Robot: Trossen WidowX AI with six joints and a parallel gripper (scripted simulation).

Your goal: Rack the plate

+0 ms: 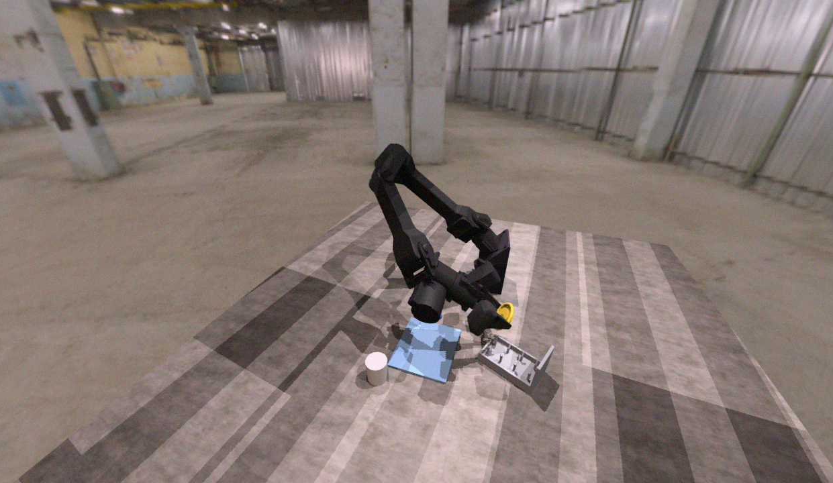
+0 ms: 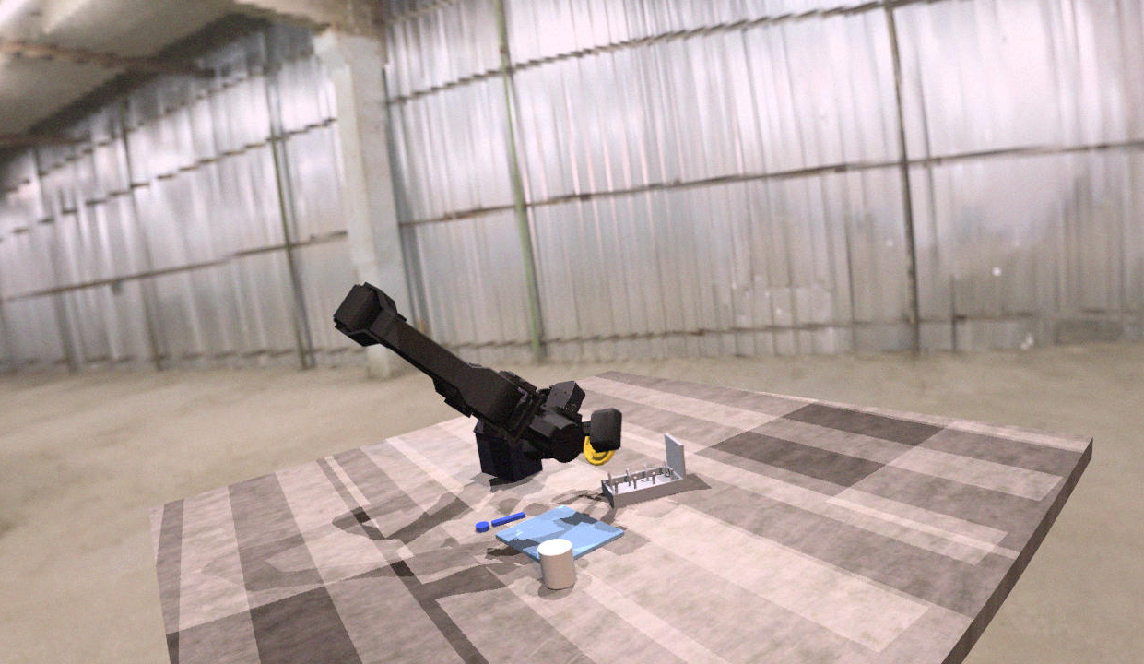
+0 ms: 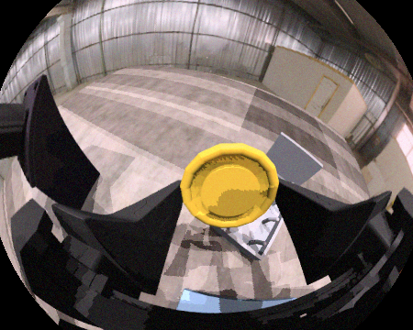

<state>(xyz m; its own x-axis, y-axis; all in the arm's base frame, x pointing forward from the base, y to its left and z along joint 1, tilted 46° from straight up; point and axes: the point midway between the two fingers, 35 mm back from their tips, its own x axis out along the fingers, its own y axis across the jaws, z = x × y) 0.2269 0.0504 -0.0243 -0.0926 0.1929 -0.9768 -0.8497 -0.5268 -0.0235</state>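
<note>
Right now the grey dish rack is 60 mm ahead of my gripper tip, 50 mm below it and 30 mm to the left of it. Also, from my gripper tip: beige cup: 220 mm to the right, 200 mm ahead, 50 mm below; then yellow plate: 10 mm to the right; then small blue utensil: 210 mm to the right, 70 mm below, 20 mm behind.
</note>
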